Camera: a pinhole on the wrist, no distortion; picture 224 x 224 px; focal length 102.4 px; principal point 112.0 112.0 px. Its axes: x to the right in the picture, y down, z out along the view. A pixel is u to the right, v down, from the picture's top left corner.
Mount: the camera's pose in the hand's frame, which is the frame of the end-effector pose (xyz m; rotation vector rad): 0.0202 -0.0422 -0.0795 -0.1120 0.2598 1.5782
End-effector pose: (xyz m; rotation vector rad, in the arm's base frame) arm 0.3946 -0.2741 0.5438 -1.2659 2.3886 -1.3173
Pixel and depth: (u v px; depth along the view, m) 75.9 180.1 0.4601
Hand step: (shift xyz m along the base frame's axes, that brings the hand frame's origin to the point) 0.4137 -0.1276 -0.2554
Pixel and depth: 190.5 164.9 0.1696
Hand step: -0.0101 0.0328 -0.1451
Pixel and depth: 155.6 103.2 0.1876
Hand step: -0.0421 -0.0681 -0.0961
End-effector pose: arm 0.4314 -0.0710 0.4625 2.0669 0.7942 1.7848
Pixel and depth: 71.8 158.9 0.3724
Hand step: 0.2931 0.0567 -0.2064
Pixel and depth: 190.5 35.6 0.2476
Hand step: 0.1558 -0.0204 0.2731
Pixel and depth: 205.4 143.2 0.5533
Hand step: 0.4596 -0.4824 0.1650
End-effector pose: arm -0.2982 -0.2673 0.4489 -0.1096 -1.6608 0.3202
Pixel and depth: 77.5 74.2 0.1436
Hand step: -0.0688 -0.0396 0.0933
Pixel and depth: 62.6 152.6 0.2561
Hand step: -0.1855 -0.1420 -0.0413
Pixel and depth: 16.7 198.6 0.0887
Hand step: -0.0151 -0.1136 -0.0173
